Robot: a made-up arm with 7 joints. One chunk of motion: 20 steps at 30 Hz.
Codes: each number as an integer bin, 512 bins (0 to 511) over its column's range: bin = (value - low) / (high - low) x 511, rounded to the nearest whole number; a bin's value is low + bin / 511 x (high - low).
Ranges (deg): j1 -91.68..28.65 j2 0..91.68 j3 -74.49..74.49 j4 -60.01..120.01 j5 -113..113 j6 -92.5..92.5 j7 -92.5..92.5
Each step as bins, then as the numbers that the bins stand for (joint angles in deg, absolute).
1 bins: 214 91 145 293 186 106 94
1 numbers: -41.29 16.33 -32.22 43.21 -30.74 -54.12 -58.47
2 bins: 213 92 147 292 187 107 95
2 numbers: -41.52 16.51 -31.63 42.86 -30.30 -53.76 -58.11
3 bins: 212 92 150 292 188 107 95
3 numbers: -41.76 16.51 -30.76 42.86 -29.85 -53.76 -58.11
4 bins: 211 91 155 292 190 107 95
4 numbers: -41.99 16.33 -29.30 42.86 -28.97 -53.76 -58.11
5 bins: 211 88 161 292 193 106 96
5 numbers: -41.99 15.79 -27.55 42.86 -27.64 -54.12 -57.74
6 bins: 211 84 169 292 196 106 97
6 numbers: -41.99 15.07 -25.22 42.86 -26.32 -54.12 -57.38
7 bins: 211 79 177 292 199 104 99
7 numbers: -41.99 14.17 -22.89 42.86 -24.99 -54.85 -56.66
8 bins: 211 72 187 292 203 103 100
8 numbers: -41.99 12.92 -19.97 42.86 -23.22 -55.21 -56.30
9 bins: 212 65 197 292 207 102 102
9 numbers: -41.76 11.66 -17.06 42.86 -21.45 -55.57 -55.57
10 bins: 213 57 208 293 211 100 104
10 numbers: -41.52 10.23 -13.85 43.21 -19.68 -56.30 -54.85
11 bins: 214 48 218 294 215 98 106
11 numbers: -41.29 8.61 -10.93 43.56 -17.91 -57.02 -54.12
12 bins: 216 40 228 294 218 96 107
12 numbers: -40.82 7.18 -8.02 43.56 -16.59 -57.74 -53.76
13 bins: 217 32 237 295 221 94 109
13 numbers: -40.58 5.74 -5.39 43.92 -15.26 -58.47 -53.04
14 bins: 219 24 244 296 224 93 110
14 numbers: -40.11 4.31 -3.35 44.27 -13.93 -58.83 -52.68
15 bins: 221 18 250 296 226 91 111
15 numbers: -39.64 3.23 -1.60 44.27 -13.05 -59.55 -52.31
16 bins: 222 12 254 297 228 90 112
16 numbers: -39.40 2.15 -0.44 44.62 -12.16 -59.92 -51.95
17 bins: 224 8 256 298 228 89 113
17 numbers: -38.93 1.44 0.15 44.97 -12.16 -60.28 -51.59
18 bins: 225 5 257 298 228 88 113
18 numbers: -38.70 0.90 0.44 44.97 -12.16 -60.64 -51.59
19 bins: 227 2 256 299 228 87 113
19 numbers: -38.23 0.36 0.15 45.32 -12.16 -61.00 -51.59
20 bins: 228 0 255 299 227 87 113
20 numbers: -37.99 0.00 -0.15 45.32 -12.60 -61.00 -51.59
